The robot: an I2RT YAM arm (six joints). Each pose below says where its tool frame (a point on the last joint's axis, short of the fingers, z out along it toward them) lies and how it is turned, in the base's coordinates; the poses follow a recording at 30 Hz.
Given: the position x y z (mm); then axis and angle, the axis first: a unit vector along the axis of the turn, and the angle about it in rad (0 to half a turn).
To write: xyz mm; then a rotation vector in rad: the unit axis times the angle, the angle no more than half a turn. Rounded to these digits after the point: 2 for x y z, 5 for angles.
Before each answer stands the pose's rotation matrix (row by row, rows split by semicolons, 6 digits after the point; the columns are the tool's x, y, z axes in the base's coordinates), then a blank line. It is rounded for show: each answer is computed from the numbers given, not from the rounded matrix.
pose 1, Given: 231.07, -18.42, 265.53, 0.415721, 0.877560, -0.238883, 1.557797
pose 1, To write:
0.183576 0.598940 0.779468; 0.121215 0.773099 -0.622595; -0.975503 0.208777 0.069322

231.07, -18.42, 265.53, 0.64761, 1.36706, -0.37213
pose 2, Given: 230.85, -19.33, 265.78, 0.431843, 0.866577, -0.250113, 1.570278
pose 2, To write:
0.186910 0.624144 0.758623; 0.123918 0.751084 -0.648473; -0.974530 0.215213 0.063042

230.85, -19.33, 265.78, 0.67811, 1.36077, -0.39275
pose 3, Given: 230.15, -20.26, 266.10, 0.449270, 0.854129, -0.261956, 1.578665
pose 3, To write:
0.195563 0.648701 0.735487; 0.124806 0.727408 -0.674760; -0.972717 0.223751 0.061292

230.15, -20.26, 266.10, 0.70925, 1.34838, -0.41354
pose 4, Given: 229.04, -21.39, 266.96, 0.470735, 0.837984, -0.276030, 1.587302
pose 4, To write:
0.208744 0.676971 0.705788; 0.124986 0.697301 -0.705797; -0.969951 0.235544 0.060945

229.04, -21.39, 266.96, 0.74720, 1.33013, -0.43814
